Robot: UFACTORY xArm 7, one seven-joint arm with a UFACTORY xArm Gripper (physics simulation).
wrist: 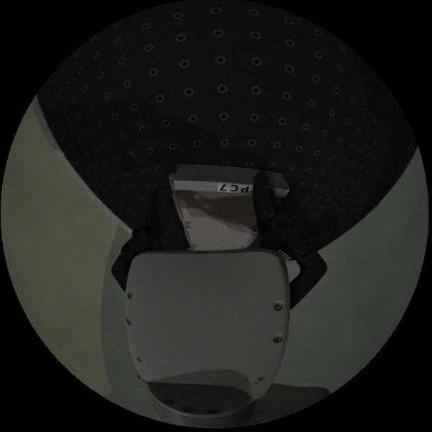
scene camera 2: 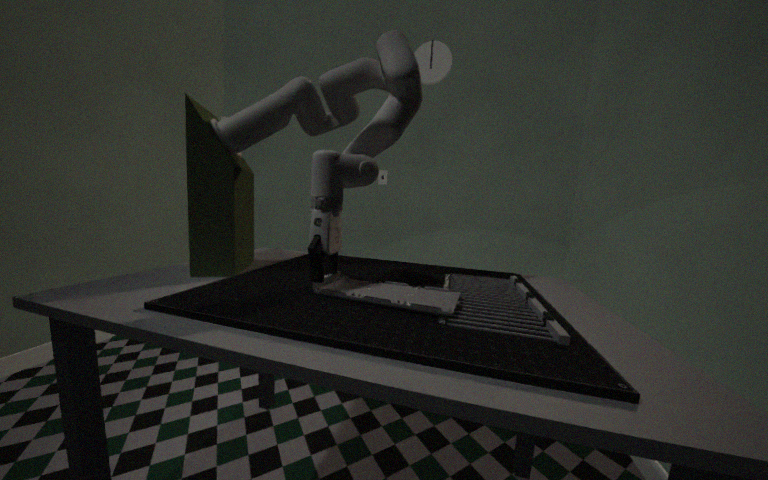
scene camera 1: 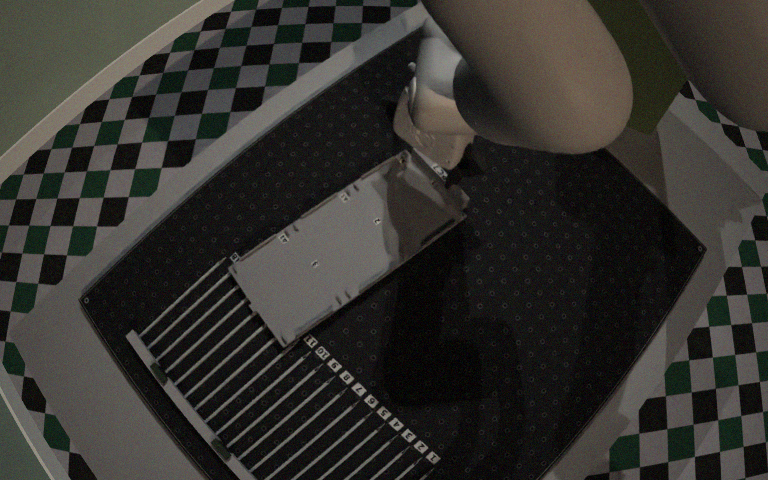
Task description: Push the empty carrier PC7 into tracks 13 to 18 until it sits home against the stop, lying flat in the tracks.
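Seen in the pictures: gripper, fingertip midpoint: [scene camera 2: 324, 277] [scene camera 1: 426, 162]; arm's base at its link origin: [scene camera 2: 225, 140].
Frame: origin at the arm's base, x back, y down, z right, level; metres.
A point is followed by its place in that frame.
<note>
The carrier PC7 [scene camera 1: 339, 243] {x -0.548, y 0.366, z -0.146 m} [scene camera 2: 396, 294] {x -0.564, y 0.366, z -0.144 m} [wrist: 215, 235] is a light grey, empty tray with a raised, labelled end wall on the robot's side. Its far end lies over the entrance of the tracks [scene camera 1: 182, 297] [scene camera 2: 498, 308], beside label 18 and short of label 11; labels between them are hidden. A long stretch of track shows between the carrier and the stop bar [scene camera 1: 184, 404] {x -0.821, y 0.364, z -0.302 m} [scene camera 2: 557, 333] {x -0.869, y 0.366, z -0.188 m}. My gripper [scene camera 2: 324, 274] {x -0.398, y 0.350, z -0.073 m} [wrist: 207, 190] is wide open and empty at the labelled end. One finger is beyond the carrier's left edge, the other overlaps the end wall; contact is unclear.
Tracks with labels 1 to 11 lie beside the carrier on the black perforated board [scene camera 1: 538, 271] {x -0.298, y 0.379, z -0.269 m} [scene camera 2: 237, 300] {x -0.346, y 0.379, z 0.107 m}. The board lies on a grey table [scene camera 1: 50, 339] {x -1.044, y 0.393, z -0.145 m} [scene camera 2: 124, 302] {x -0.183, y 0.392, z 0.264 m}. The green robot pedestal [scene camera 2: 210, 215] {x -0.083, y 0.221, z 0.070 m} stands at the table's left end in scene camera 2.
</note>
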